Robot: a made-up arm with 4 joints.
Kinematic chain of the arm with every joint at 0, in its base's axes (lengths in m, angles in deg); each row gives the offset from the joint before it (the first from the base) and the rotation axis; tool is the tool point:
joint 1: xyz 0 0 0.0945 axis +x
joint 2: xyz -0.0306 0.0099 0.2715 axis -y
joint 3: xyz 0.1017 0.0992 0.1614 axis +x
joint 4: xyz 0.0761 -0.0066 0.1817 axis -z
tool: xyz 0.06 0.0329 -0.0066
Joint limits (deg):
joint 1: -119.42..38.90
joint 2: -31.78..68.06
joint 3: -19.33..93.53
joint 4: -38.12..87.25
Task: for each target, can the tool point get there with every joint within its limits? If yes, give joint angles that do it. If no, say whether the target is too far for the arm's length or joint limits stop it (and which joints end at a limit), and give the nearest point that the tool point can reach.
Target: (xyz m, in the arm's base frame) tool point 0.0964 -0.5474 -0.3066
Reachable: no: joint limits stop it (at a limit: joint 1, joint 2, joint 4) | nearest point 0.2011 -0.2017 0.2401 | short by 0.655 m
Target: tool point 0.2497 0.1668 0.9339
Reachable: no: too far | nearest point 0.1539 0.1284 0.7406 | short by 0.219 m
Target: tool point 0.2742 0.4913 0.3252
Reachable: yes | joints -60.06 -12.23 10.23 51.70
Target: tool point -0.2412 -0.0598 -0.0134
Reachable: no: joint limits stop it (at a limit: joint 1, joint 2, joint 3, joint 4) | nearest point 0.1961 -0.1937 0.2363 | short by 0.521 m
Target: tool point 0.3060 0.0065 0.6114
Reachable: yes | joints 14.42 -22.92 6.54 -21.66
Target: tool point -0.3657 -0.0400 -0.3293
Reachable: no: joint limits stop it (at a limit: joint 1, joint 2, joint 3, joint 4) | nearest point -0.2398 0.3939 -0.3805 | short by 0.455 m
